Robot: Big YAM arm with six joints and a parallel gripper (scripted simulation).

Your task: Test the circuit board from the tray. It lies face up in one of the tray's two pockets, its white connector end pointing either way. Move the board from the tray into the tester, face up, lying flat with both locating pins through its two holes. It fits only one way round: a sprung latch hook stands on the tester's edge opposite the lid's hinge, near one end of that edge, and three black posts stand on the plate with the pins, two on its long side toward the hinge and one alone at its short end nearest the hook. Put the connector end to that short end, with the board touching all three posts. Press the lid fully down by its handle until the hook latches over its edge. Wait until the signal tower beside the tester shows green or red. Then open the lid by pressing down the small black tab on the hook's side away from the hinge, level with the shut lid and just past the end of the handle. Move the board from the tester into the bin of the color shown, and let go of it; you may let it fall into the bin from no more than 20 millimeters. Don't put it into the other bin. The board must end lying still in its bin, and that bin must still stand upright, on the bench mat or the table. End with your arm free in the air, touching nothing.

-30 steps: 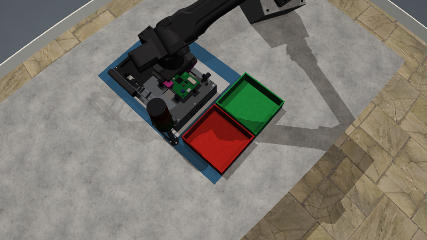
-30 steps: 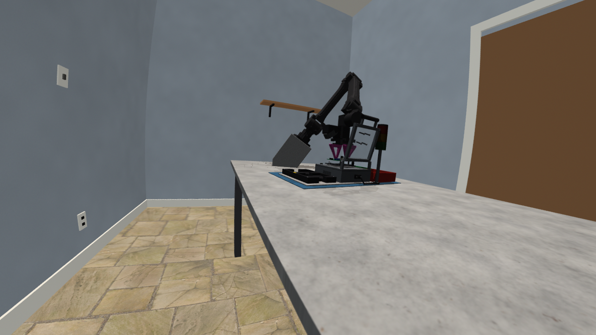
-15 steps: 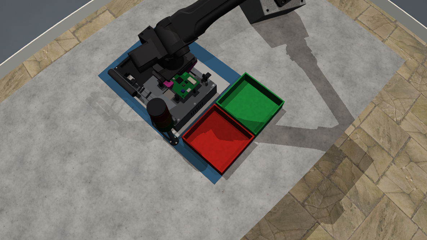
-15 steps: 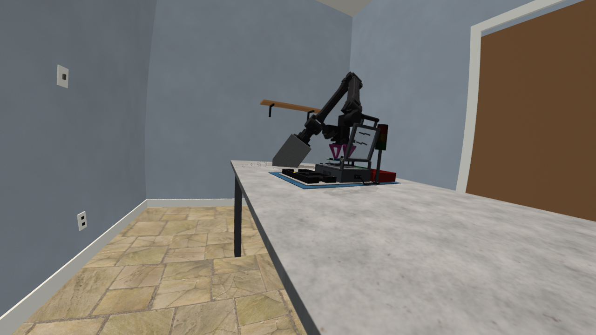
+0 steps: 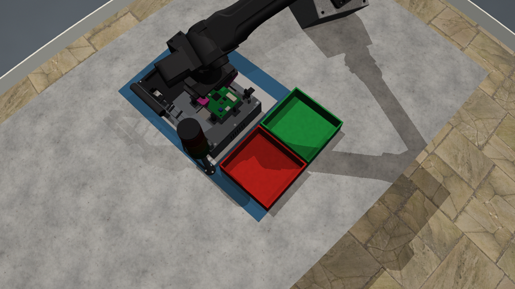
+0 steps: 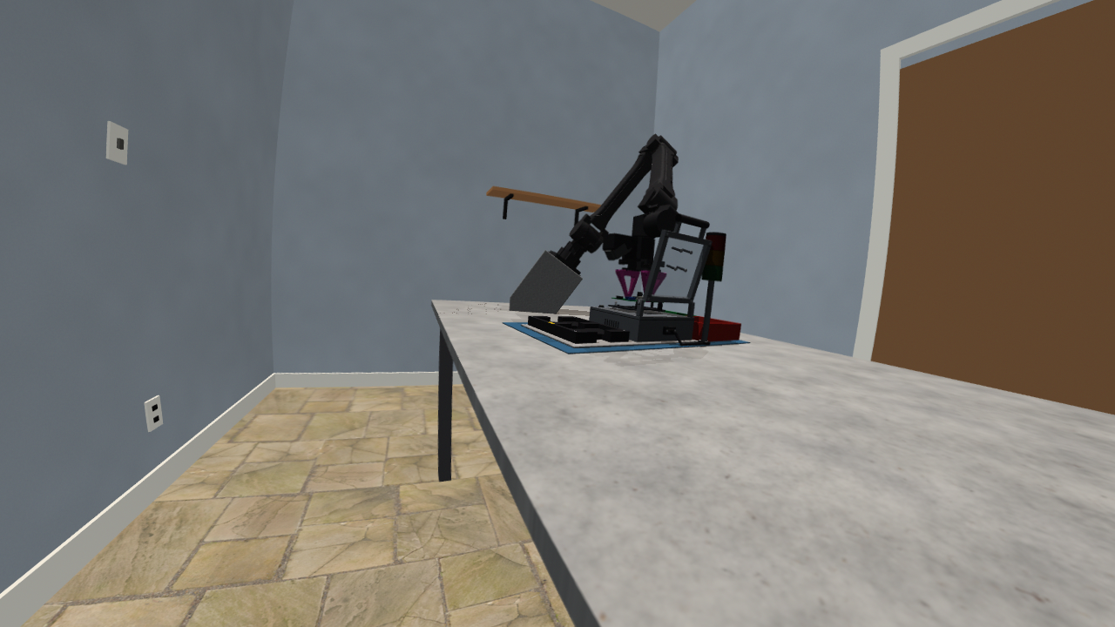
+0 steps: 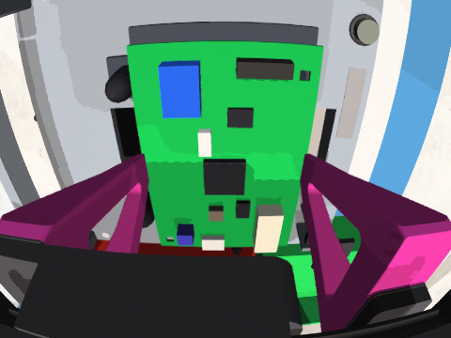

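The green circuit board lies right at my hand. From my hand the other things lie so: clear lid: 12 cm ahead, 9 cm above, 3 cm to the left; then tester plate: 2 cm below, 1 cm to the left; then latch hook: 7 cm behind, 4 cm to the left.
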